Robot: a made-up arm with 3 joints. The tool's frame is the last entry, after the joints. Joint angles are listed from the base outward.
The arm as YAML. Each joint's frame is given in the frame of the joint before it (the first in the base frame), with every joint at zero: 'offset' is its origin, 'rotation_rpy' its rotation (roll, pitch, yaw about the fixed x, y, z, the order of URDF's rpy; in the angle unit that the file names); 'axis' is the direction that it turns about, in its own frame. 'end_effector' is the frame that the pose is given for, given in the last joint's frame.
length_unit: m
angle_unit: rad
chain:
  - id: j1
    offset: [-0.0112, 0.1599, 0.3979]
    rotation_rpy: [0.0, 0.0, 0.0]
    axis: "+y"
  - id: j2
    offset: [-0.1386, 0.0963, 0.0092]
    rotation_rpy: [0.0, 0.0, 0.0]
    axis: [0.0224, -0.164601, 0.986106]
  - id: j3
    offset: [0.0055, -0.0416, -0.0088]
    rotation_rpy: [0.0, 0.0, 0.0]
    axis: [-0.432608, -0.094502, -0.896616]
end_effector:
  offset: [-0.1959, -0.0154, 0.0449]
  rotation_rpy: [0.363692, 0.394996, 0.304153]
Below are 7 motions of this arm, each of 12 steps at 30 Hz.
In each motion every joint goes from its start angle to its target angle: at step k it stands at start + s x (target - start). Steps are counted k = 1, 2, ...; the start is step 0. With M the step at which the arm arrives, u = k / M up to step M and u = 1 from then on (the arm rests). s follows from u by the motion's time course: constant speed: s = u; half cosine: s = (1 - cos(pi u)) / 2; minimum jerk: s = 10 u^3 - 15 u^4 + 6 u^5.
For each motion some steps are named. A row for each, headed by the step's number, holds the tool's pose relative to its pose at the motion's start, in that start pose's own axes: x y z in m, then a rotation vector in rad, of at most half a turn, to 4 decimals.
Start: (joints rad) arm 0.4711 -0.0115 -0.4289
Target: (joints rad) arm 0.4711 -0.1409 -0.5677
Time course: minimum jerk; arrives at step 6
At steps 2, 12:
2: -0.0010 0.0001 -0.0004 0.0131 -0.0007 0.0049
12: -0.0045 0.0003 -0.0025 0.0617 -0.0064 0.0246

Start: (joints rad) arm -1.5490 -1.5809 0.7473
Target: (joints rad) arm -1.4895 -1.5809 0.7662
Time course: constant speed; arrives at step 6
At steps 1, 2, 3, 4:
1: -0.0002 0.0006 0.0003 -0.0082 -0.0056 -0.0067
2: -0.0003 0.0013 0.0007 -0.0163 -0.0112 -0.0134
3: -0.0005 0.0019 0.0010 -0.0245 -0.0168 -0.0202
4: -0.0006 0.0026 0.0013 -0.0326 -0.0224 -0.0269

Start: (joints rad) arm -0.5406 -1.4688 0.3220
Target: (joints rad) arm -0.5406 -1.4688 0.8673
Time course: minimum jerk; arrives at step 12
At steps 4, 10, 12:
4: 0.0061 0.0204 -0.0072 -0.0071 -0.0364 -0.1083
10: 0.0472 0.0848 -0.0316 -0.0326 -0.1672 -0.4976
12: 0.0498 0.0873 -0.0326 -0.0338 -0.1734 -0.5159

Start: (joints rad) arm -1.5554 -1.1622 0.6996
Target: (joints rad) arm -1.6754 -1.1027 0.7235
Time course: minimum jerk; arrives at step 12
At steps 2, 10, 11, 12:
2: 0.0003 -0.0003 -0.0006 0.0034 -0.0003 0.0029
10: 0.0080 -0.0062 -0.0179 0.0940 -0.0115 0.0769
11: 0.0083 -0.0064 -0.0185 0.0970 -0.0119 0.0793
12: 0.0083 -0.0064 -0.0186 0.0975 -0.0120 0.0797

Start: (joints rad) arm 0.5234 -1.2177 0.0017
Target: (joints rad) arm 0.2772 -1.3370 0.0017
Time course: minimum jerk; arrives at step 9
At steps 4, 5, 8, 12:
4: 0.0096 -0.0019 -0.0219 0.0872 -0.0497 0.0137
5: 0.0150 -0.0020 -0.0328 0.1334 -0.0740 0.0211
8: 0.0256 -0.0008 -0.0522 0.2210 -0.1163 0.0351
12: 0.0260 -0.0007 -0.0528 0.2237 -0.1175 0.0355

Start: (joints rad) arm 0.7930 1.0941 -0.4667
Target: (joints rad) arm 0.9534 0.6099 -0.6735
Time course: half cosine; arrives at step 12
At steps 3, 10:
3: -0.0011 0.0088 -0.0017 0.0531 -0.0203 -0.0224
10: -0.0022 0.0596 -0.0030 0.3368 -0.1305 -0.1437

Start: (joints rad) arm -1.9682 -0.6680 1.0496
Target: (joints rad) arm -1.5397 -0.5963 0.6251
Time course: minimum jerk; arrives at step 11
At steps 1, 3, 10, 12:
1: -0.0002 -0.0007 0.0006 -0.0026 0.0012 0.0025
3: -0.0040 -0.0125 0.0124 -0.0504 0.0256 0.0490
10: -0.0132 -0.0694 0.1249 -0.3679 0.2790 0.3483
12: -0.0131 -0.0696 0.1259 -0.3701 0.2814 0.3504

